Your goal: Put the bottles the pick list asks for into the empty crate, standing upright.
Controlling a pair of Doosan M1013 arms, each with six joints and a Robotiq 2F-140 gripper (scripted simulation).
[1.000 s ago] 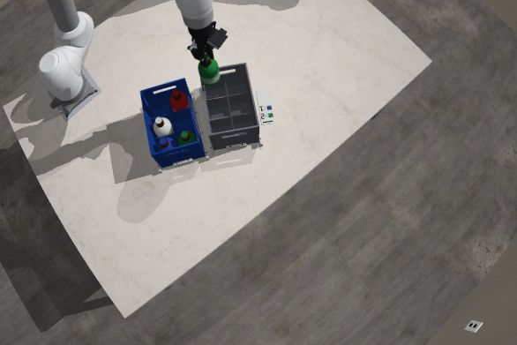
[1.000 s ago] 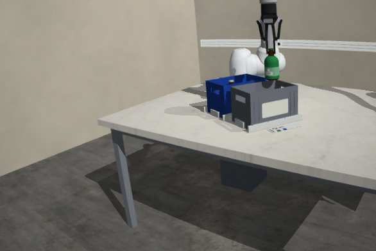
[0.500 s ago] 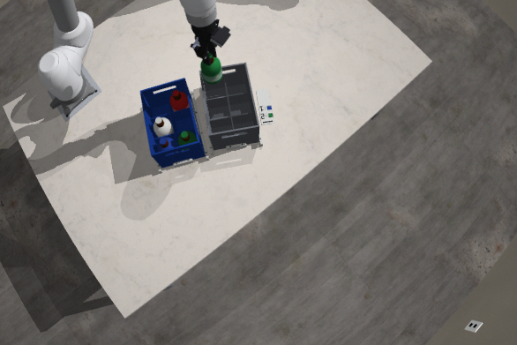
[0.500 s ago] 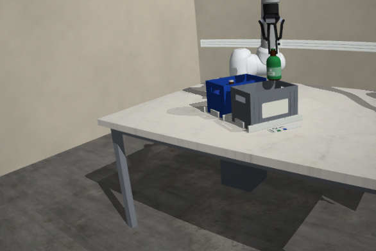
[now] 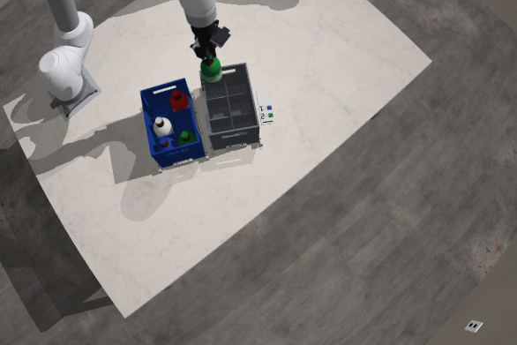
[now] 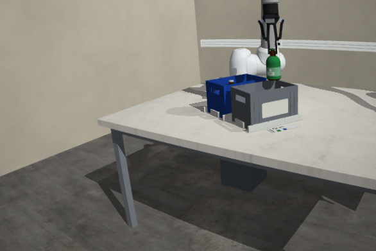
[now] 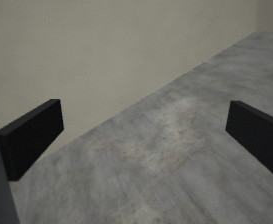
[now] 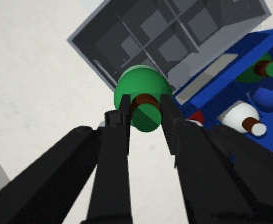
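Observation:
Right now my right hand is 100 mm short of the dark grey crate, 10 mm to the left of it and 270 mm above it. The rest, counted from my right hand: white bottle (10 mm behind, 260 mm to the right, 260 mm below); blue crate (220 mm to the right, 270 mm below); red bottle (60 mm behind, 140 mm to the right, 260 mm below).

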